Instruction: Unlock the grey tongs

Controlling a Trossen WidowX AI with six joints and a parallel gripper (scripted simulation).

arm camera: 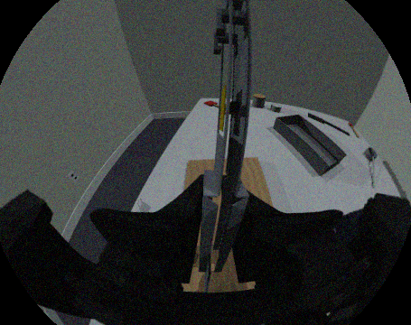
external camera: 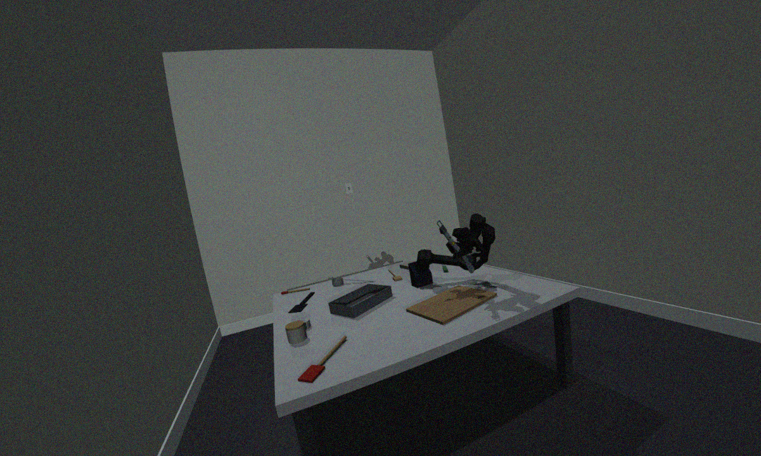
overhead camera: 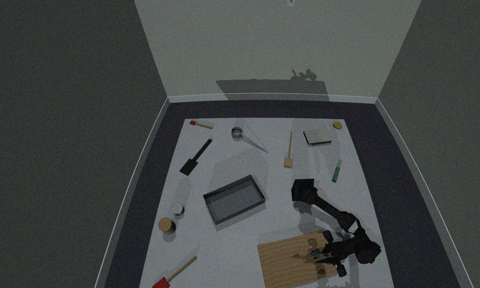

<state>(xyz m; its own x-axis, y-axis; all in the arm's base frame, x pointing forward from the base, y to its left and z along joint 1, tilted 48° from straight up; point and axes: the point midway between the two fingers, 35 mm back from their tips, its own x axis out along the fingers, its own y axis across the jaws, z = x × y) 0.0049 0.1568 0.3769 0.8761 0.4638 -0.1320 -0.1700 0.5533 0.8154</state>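
Now: the wooden board 30 mm ahead of my gripper tip, 30 mm to the right of it and 210 mm below it. The rest, counted from my gripper tip: red spatula 660 mm ahead, 80 mm to the left, 210 mm below; then wooden-lidded jar 720 mm ahead, 190 mm to the right, 180 mm below; then dark roasting tin 350 mm ahead, 370 mm to the right, 190 mm below.
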